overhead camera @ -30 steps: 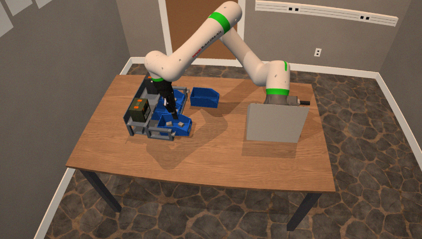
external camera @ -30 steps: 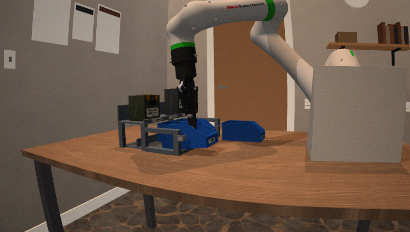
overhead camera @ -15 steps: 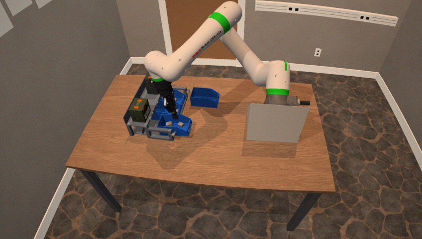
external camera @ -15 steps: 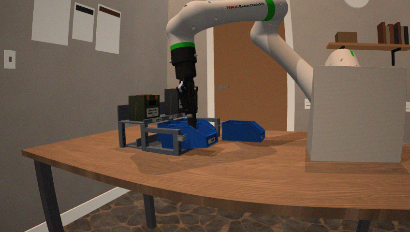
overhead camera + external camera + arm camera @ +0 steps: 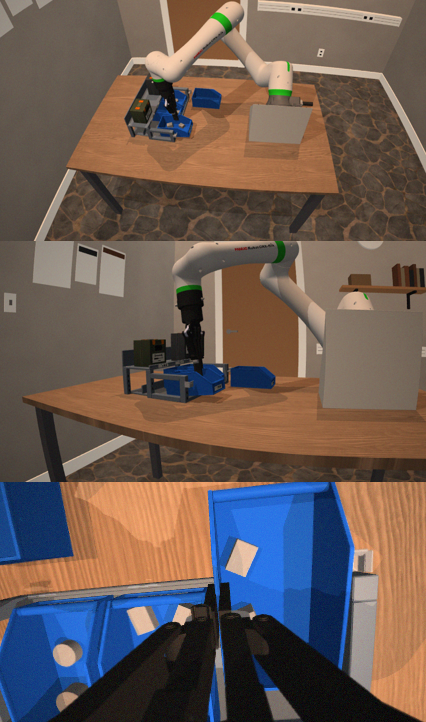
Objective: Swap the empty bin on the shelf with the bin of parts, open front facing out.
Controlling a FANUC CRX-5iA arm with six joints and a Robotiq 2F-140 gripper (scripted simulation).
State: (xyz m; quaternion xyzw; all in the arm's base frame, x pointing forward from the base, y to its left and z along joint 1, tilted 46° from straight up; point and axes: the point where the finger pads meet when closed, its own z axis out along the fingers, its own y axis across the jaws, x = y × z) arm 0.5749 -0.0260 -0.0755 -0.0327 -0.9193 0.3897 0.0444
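Now: hand 6 cm above the tan part, 4 cm past it and 2 cm to the right of it. Also, from my hand: black box 19 cm to the right, 17 cm ahead, 7 cm above; grey shelf 11 cm ahead, 7 cm to the right, 2 cm below.
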